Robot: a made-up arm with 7 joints. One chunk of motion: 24 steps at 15 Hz.
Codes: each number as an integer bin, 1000 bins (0 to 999) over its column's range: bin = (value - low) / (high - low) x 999, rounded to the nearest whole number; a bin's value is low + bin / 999 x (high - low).
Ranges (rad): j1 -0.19..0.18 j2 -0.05..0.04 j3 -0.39..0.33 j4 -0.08..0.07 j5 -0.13..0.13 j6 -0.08..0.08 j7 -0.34..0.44
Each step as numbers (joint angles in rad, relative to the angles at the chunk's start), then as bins.
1 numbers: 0.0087 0.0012 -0.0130 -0.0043 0.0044 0.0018 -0.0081
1 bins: 536 568 523 504 516 511 425
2 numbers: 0.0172 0.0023 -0.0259 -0.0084 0.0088 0.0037 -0.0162
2 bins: 559 581 505 477 533 523 415
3 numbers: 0.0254 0.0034 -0.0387 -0.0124 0.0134 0.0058 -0.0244
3 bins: 582 593 487 450 551 536 404
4 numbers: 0.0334 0.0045 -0.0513 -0.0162 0.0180 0.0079 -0.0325
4 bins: 603 605 470 425 569 549 394
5 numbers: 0.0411 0.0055 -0.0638 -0.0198 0.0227 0.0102 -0.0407
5 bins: 624 616 453 401 587 563 383
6 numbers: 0.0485 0.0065 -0.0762 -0.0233 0.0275 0.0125 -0.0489
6 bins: 644 627 435 378 605 578 373
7 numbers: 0.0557 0.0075 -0.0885 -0.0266 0.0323 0.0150 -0.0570
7 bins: 663 638 418 356 624 593 362
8 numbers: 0.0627 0.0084 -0.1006 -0.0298 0.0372 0.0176 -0.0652
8 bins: 682 648 402 334 642 609 352
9 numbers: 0.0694 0.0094 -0.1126 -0.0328 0.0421 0.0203 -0.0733
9 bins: 700 659 385 314 661 626 342
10 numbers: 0.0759 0.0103 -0.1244 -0.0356 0.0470 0.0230 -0.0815
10 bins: 718 669 369 296 680 643 331
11 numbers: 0.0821 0.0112 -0.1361 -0.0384 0.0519 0.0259 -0.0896
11 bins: 735 679 352 277 699 661 321
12 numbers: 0.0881 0.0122 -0.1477 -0.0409 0.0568 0.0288 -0.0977
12 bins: 751 690 336 260 718 679 310
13 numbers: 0.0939 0.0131 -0.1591 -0.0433 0.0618 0.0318 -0.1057
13 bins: 767 700 320 244 737 698 300
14 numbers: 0.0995 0.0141 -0.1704 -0.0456 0.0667 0.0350 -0.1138
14 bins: 782 712 305 229 756 718 290
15 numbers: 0.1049 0.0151 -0.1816 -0.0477 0.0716 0.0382 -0.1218
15 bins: 796 723 289 215 775 738 279
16 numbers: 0.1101 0.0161 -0.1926 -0.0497 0.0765 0.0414 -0.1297
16 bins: 810 734 274 202 793 758 269
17 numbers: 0.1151 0.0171 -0.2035 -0.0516 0.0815 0.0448 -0.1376
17 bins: 824 745 259 189 813 779 259
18 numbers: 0.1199 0.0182 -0.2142 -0.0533 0.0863 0.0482 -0.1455
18 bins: 837 757 244 178 831 800 249
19 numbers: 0.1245 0.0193 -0.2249 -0.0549 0.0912 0.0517 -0.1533
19 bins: 849 769 229 167 850 822 239
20 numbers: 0.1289 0.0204 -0.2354 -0.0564 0.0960 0.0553 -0.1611
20 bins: 861 781 215 157 868 845 229
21 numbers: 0.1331 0.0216 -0.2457 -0.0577 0.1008 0.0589 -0.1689
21 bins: 872 795 200 149 887 867 219
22 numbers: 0.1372 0.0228 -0.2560 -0.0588 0.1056 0.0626 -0.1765
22 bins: 883 808 186 141 905 890 209
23 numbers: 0.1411 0.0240 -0.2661 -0.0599 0.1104 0.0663 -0.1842
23 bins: 894 821 172 134 924 913 200
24 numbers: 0.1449 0.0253 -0.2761 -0.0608 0.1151 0.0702 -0.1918
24 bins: 904 836 158 128 942 938 190
